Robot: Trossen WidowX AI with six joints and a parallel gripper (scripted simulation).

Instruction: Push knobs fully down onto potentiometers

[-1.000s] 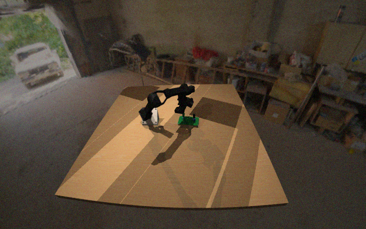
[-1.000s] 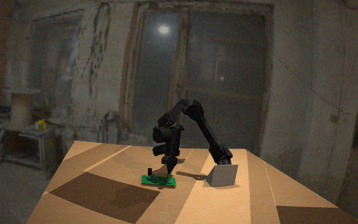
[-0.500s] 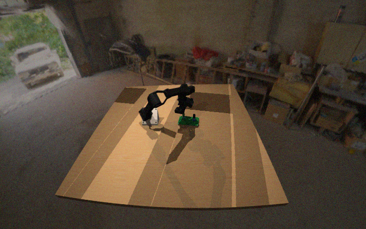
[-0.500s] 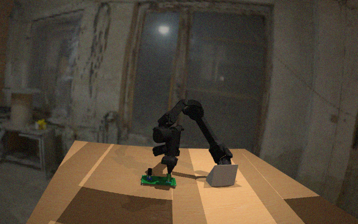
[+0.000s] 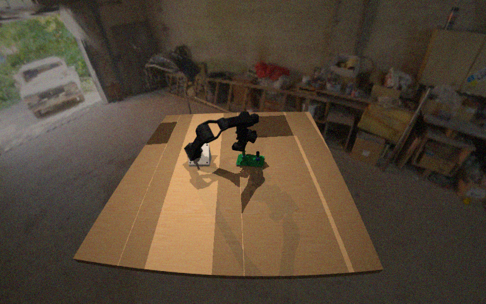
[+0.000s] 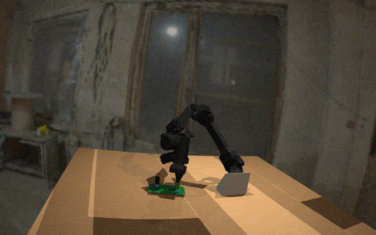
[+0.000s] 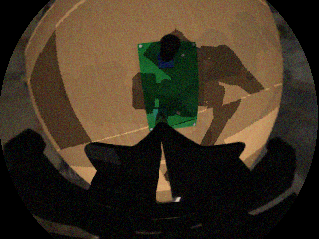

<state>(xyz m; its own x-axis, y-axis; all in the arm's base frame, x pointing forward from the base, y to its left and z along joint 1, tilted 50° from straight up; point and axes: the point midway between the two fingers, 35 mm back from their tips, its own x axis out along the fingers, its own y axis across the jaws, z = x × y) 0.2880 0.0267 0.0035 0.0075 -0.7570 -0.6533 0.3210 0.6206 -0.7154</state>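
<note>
The green knob lies 1 cm below my gripper tip. Round my gripper tip: black knob (8 cm ahead, 3 cm to the right, 1 cm below).
</note>
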